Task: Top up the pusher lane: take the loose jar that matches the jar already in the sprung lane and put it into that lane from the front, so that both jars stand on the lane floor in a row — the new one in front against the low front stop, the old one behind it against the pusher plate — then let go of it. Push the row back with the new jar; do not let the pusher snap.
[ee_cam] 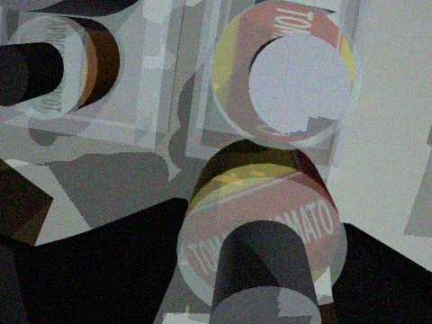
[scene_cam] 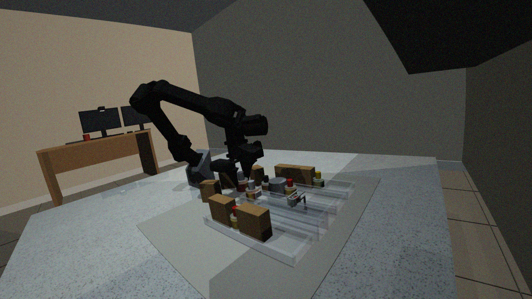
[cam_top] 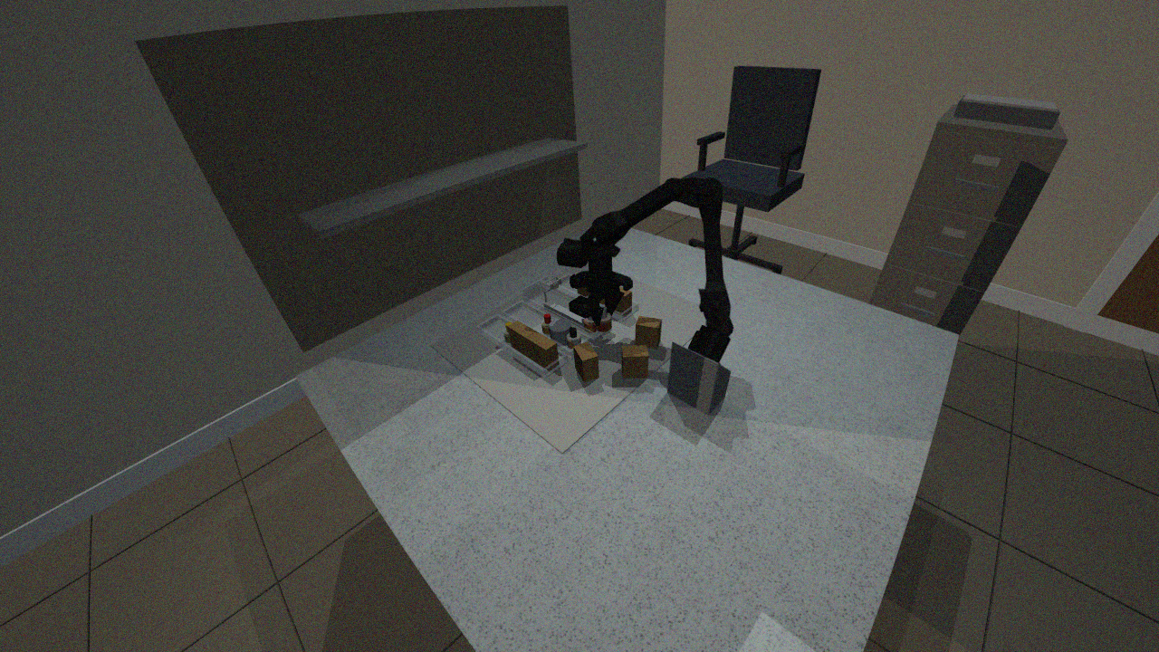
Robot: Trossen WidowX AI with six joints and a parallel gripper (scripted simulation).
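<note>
Now: the wide grey can 90 mm ahead of my gripper tip, 70 mm to the left of it and 30 mm below it. From my gripper tip the other things lie so: clear-walled lane 180 mm ahead, 40 mm to the right, 40 mm below.
</note>
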